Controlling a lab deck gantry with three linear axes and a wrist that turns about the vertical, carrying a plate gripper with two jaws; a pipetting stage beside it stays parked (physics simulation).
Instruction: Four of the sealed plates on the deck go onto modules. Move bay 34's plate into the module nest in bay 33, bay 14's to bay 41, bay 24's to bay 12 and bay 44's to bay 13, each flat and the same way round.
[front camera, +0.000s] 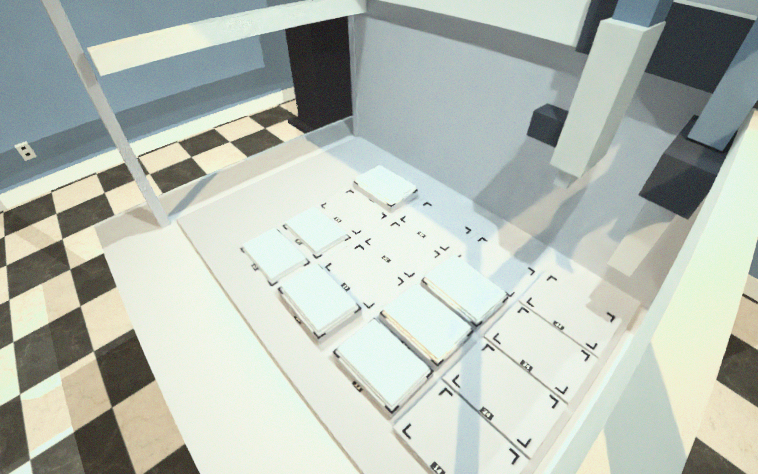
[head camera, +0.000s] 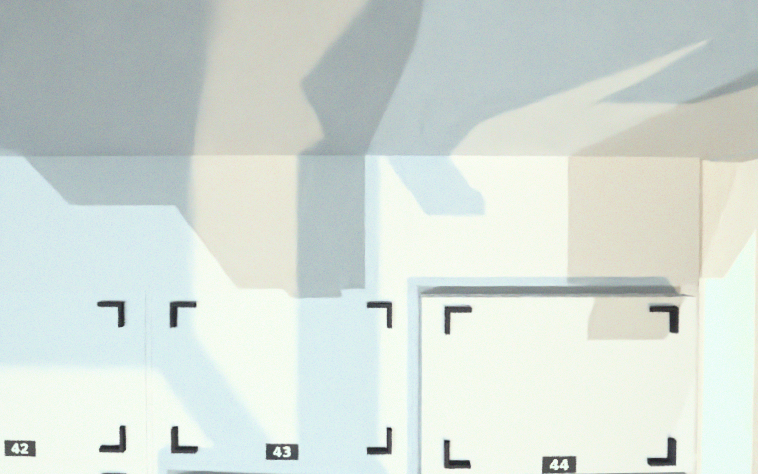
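Seen in the pictures: gripper, fingertip midpoint: (front camera: 631, 251); robot's base at its link origin: (front camera: 242, 249).
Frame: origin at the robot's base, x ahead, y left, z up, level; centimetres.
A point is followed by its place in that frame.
Note:
Sealed pale plates lie flat in bay 33 (front camera: 466, 287) {x 39.8, y 25.1, z 3.3 cm}, in bay 41 (front camera: 385, 184) {x 7.2, y 35.5, z 3.3 cm}, in bay 12 (front camera: 318, 297) {x 23.5, y 4.0, z 3.3 cm} and in bay 13 (front camera: 384, 363) {x 40.4, y 4.2, z 3.3 cm}. Bay 14 (front camera: 466, 427) {x 54.8, y 6.7, z 1.4 cm}, bay 24 (front camera: 505, 380) {x 54.6, y 16.6, z 1.4 cm} and bay 34 (front camera: 542, 340) {x 55.1, y 27.1, z 1.5 cm} hold no plate, nor does bay 44 (front camera: 575, 304) {x 55.7, y 38.3, z 1.5 cm} (head camera: 558, 380) {x 55.5, y 36.7, z 1.5 cm}, whose corner marks all show in the head view. My gripper (front camera: 679, 176) is high at the back right, seen as a dark block under a blue column, clear of the plates. Its jaws cannot be made out. The head view does not show it.
Other plates lie in bay 11 (front camera: 273, 254) {x 7.3, y 3.9, z 1.4 cm}, bay 21 (front camera: 315, 230) {x 7.3, y 14.5, z 1.4 cm} and bay 23 (front camera: 427, 321) {x 39.8, y 14.6, z 3.3 cm}. Bay 43 (head camera: 279, 374) {x 39.1, y 36.6, z 0.0 cm} has no plate. The parked pipetting stage (front camera: 606, 100) hangs left of the gripper. Walls stand behind and to the right of the deck.

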